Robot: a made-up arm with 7 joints.
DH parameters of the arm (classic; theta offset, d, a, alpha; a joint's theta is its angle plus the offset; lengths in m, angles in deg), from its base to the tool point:
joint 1: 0 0.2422 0 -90
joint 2: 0 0 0 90
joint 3: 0 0.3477 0.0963 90
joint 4: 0 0 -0.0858 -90
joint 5: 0 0.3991 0 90
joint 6: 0 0 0.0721 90
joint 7: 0 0 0 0
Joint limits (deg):
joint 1: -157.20..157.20
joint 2: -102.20..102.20
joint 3: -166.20..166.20
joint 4: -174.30..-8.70
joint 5: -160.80..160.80
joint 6: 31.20..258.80
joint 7: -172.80..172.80
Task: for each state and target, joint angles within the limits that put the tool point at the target. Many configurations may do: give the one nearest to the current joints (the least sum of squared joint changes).
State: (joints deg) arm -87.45 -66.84 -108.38 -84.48 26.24 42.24 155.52
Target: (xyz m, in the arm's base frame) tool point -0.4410 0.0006 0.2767
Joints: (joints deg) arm -82.01 -64.33 -92.80 -133.15 24.72 31.89 155.52
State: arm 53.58 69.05 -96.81 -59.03 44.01 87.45 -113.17
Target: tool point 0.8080 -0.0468 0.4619
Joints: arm 17.10 75.43 -93.46 -33.87 42.16 95.67 -113.17
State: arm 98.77 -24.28 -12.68 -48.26 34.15 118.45 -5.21
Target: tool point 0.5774 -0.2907 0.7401
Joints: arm 124.32 -68.65 -47.19 -54.80 37.45 122.63 -5.21
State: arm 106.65 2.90 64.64 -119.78 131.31 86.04 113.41
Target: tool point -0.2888 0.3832 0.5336
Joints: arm 86.79 -18.29 35.21 -123.16 131.31 90.20 113.41
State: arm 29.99 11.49 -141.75 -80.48 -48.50 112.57 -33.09
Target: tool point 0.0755 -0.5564 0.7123
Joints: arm 44.38 -1.03 -128.03 -86.92 -48.86 111.81 -33.09
